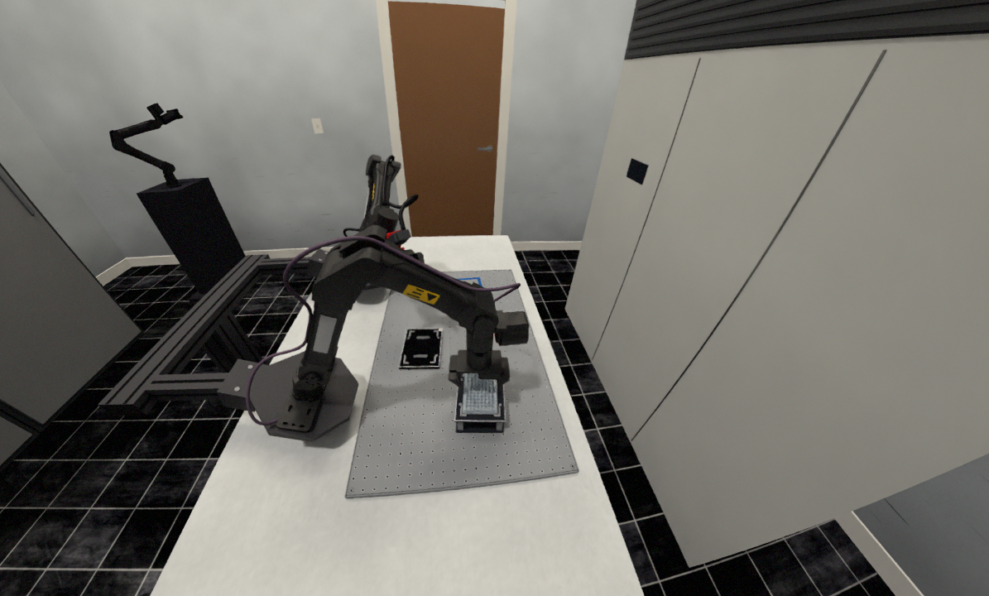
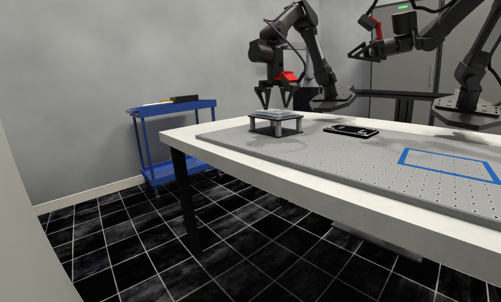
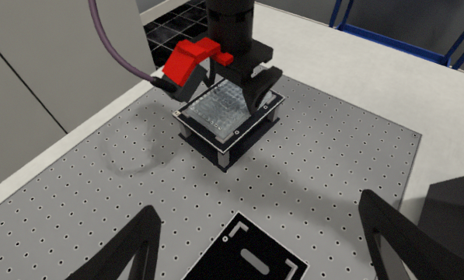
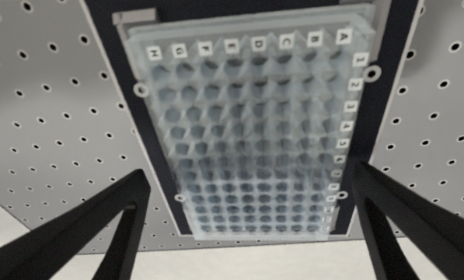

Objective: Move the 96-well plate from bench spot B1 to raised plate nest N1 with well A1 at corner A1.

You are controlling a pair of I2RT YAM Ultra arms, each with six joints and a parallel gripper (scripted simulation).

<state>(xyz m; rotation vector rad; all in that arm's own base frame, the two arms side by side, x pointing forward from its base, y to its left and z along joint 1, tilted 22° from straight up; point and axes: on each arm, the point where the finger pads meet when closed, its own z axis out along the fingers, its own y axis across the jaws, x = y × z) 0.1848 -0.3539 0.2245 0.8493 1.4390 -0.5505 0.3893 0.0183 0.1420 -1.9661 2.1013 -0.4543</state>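
Right now the clear 96-well plate is 2 cm below my right hand. From my right hand the other things lie so: black nest plate 21 cm to the left, 16 cm behind, 8 cm below.
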